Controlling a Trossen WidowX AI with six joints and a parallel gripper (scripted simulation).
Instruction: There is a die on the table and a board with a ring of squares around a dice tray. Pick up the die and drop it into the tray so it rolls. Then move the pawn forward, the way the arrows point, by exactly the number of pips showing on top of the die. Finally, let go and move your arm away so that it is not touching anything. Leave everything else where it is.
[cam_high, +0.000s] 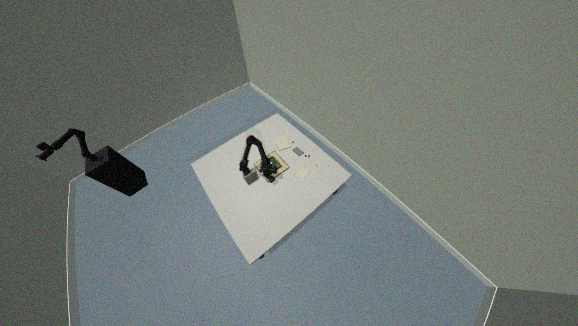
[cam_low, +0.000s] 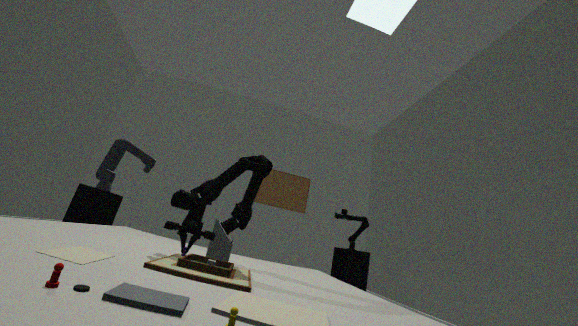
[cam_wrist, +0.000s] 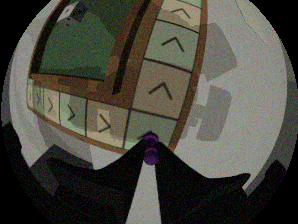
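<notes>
My gripper tip is now 120 mm short of the green tray, 110 mm to the right of it and 10 mm above it. Round my gripper tip: grey die (130 mm ahead, 120 mm to the left, 10 mm above); pale card (310 mm ahead, 180 mm to the right, 20 mm below); purple pawn (10 mm above).
</notes>
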